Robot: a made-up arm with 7 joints.
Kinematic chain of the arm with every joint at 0, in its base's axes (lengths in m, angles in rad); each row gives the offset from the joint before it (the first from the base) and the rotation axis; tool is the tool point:
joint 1: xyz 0 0.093 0 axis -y
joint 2: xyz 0 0.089 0 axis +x
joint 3: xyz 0 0 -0.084 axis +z
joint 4: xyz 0 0 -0.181 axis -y
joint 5: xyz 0 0 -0.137 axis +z
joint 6: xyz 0 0 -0.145 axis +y
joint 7: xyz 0 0 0 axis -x
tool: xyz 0 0 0
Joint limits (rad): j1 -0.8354..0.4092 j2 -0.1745..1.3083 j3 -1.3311..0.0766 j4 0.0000..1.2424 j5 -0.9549..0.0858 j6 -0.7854..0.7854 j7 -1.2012..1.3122
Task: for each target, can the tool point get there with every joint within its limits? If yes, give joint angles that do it. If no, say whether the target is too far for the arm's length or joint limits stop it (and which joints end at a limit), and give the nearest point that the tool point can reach.
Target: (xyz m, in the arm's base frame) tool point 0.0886 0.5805 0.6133
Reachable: no: too far | nearest point 0.2731 0.5311 0.0393 | short by 0.605 m
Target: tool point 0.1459 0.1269 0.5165
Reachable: no: joint limits stop it (at a limit: joint 1, joint 2, joint 3, joint 4) | nearest point 0.2731 0.5311 0.0393 | short by 0.638 m
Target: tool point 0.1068 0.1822 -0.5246
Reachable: yes | joints -0.0049 0.0561 -0.2606 0.4132 -0.7995 0.2499 0.6282
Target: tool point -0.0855 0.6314 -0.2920
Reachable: yes | joints -0.3865 1.0943 -1.1147 0.2510 -0.2103 0.5810 0.7901
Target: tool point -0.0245 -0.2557 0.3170
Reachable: no: joint limits stop it (at a limit: joint 1, joint 2, joint 3, joint 4) | nearest point -0.1841 -0.1352 -0.2520 | short by 0.603 m
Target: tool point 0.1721 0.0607 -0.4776
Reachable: yes | joints 0.1910 0.0386 -1.0624 0.6074 -0.3232 -0.4006 -0.6110
